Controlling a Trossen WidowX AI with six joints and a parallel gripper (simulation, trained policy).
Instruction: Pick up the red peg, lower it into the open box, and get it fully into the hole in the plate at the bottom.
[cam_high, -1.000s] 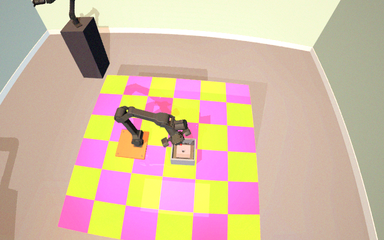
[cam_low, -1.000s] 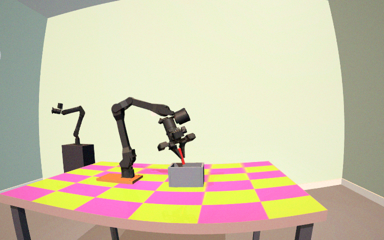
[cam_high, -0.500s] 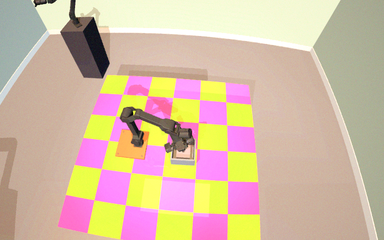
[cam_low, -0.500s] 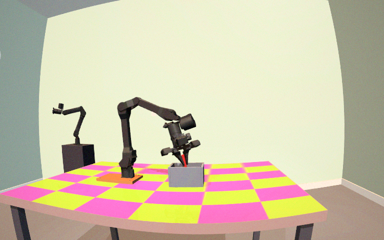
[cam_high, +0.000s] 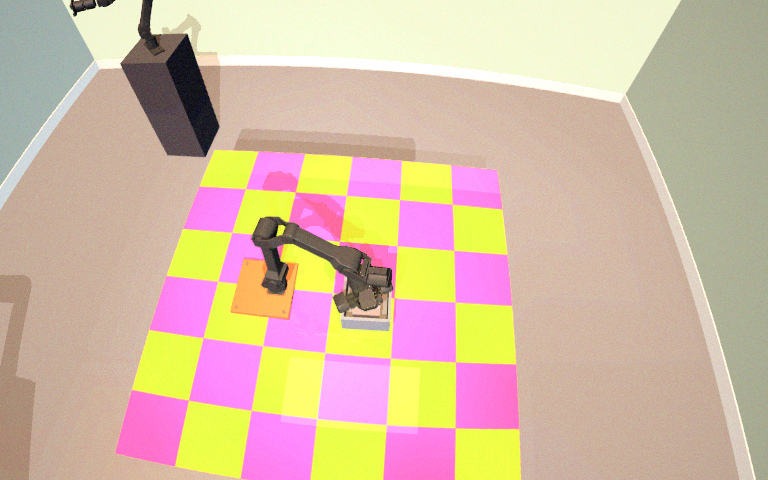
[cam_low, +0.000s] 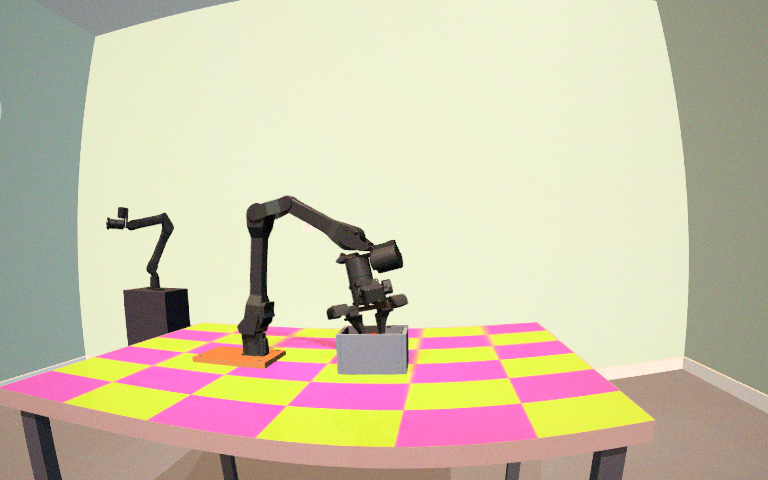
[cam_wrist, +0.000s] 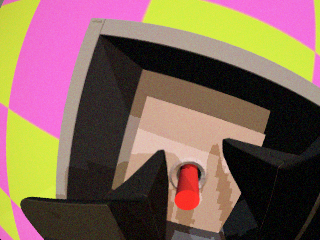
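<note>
My gripper tip is now 2 cm to the right of the red peg, 2 cm above it and 1 cm past it. Also, from my gripper tip: grey box: 4 cm below, 2 cm to the left.
</note>
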